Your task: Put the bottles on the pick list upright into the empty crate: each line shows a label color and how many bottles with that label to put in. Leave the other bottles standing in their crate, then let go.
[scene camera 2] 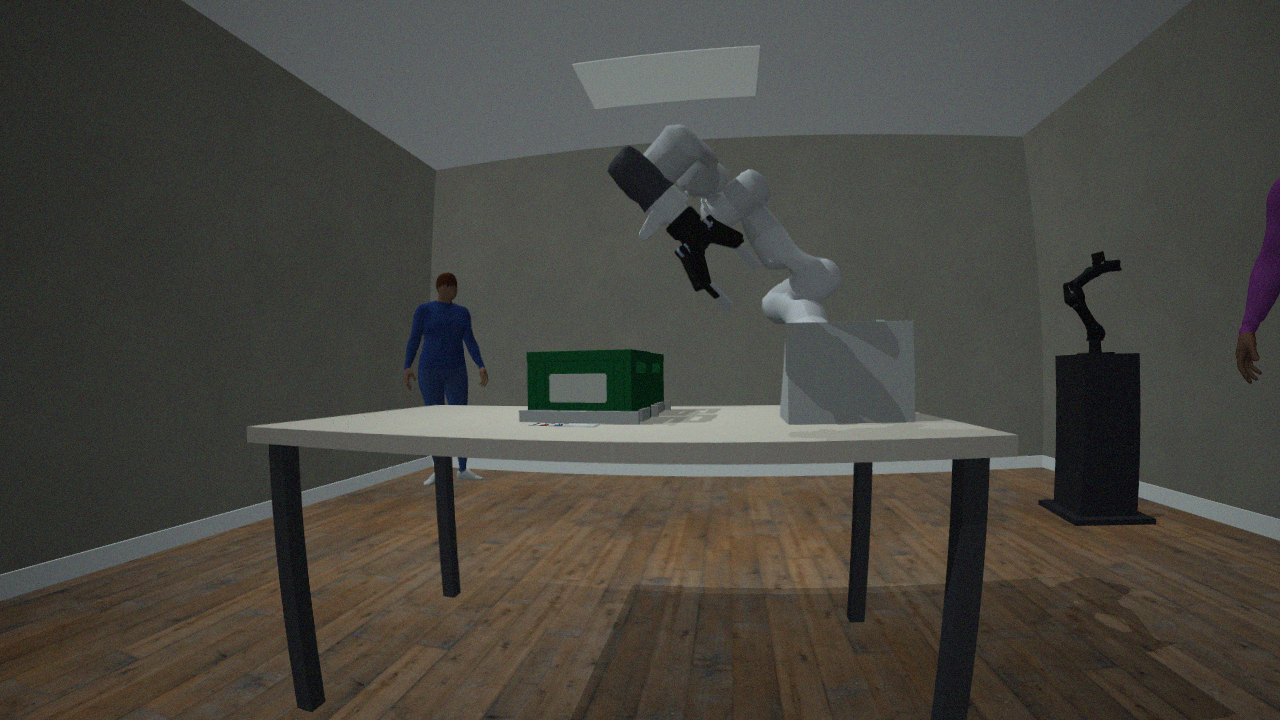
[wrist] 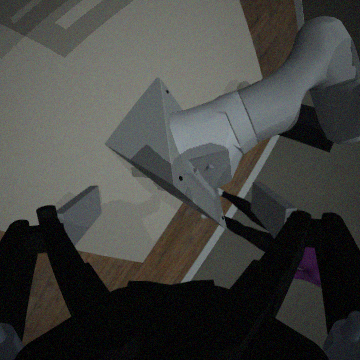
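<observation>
A green crate [scene camera 2: 537,383] with a blank pale panel stands on a grey base [scene camera 2: 581,416] at the left of the table in the scene view. More green crate wall [scene camera 2: 657,380] shows close behind it; whether this is a second crate is hard to tell. A flat paper [scene camera 2: 572,424] with small marks lies in front of the crate, too edge-on to read. No bottles show in either view, and the crate insides are hidden. My gripper [scene camera 2: 735,279] [wrist: 175,197] is open with nothing between its fingers. It is high above the table, right of the crate, tilted toward the arm's base.
The arm's grey mounting block [scene camera 2: 845,376] [wrist: 135,120] stands on the table [scene camera 2: 465,429] [wrist: 120,65] at the right. A person in blue [scene camera 2: 444,335] stands behind the table at the left. A black pedestal [scene camera 2: 1097,429] with a small arm stands at the right, near another person's purple sleeve [scene camera 2: 1262,268].
</observation>
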